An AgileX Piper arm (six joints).
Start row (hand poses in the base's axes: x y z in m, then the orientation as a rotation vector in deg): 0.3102, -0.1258, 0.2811, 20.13, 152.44, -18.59
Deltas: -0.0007, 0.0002, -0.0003, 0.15, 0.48, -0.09; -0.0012, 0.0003, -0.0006, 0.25, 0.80, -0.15; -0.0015, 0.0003, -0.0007, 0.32, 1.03, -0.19; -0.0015, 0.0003, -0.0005, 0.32, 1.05, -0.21; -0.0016, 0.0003, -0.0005, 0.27, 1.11, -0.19; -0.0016, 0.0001, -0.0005, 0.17, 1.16, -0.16; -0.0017, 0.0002, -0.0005, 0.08, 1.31, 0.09; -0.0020, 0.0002, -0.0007, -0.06, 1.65, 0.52; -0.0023, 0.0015, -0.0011, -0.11, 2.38, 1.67; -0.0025, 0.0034, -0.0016, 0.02, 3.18, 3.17; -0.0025, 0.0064, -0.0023, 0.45, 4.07, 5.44; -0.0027, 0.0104, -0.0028, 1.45, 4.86, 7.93; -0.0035, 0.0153, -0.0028, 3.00, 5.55, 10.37; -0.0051, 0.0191, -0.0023, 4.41, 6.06, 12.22; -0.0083, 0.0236, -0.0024, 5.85, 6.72, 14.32; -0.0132, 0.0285, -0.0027, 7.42, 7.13, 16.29; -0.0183, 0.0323, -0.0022, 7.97, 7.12, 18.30
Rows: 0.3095, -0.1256, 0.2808, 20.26, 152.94, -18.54; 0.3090, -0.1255, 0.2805, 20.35, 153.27, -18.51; 0.3087, -0.1255, 0.2804, 20.41, 153.51, -18.49; 0.3087, -0.1255, 0.2806, 20.44, 153.53, -18.50; 0.3086, -0.1255, 0.2806, 20.39, 153.58, -18.58; 0.3086, -0.1257, 0.2806, 20.31, 153.60, -18.71; 0.3085, -0.1256, 0.2806, 19.94, 153.75, -18.79; 0.3082, -0.1256, 0.2804, 19.29, 154.09, -18.93; 0.3079, -0.1243, 0.2800, 17.65, 154.88, -18.83; 0.3077, -0.1224, 0.2795, 15.58, 155.79, -18.38; 0.3077, -0.1194, 0.2788, 12.53, 156.88, -17.31; 0.3075, -0.1154, 0.2783, 9.35, 157.95, -15.35; 0.3067, -0.1105, 0.2783, 6.39, 158.98, -12.63; 0.3051, -0.1067, 0.2788, 4.20, 159.73, -10.23; 0.3019, -0.1022, 0.2787, 1.64, 160.57, -7.72; 0.2970, -0.0973, 0.2784, -0.67, 161.13, -5.01; 0.2919, -0.0935, 0.2789, -3.27, 161.02, -3.60
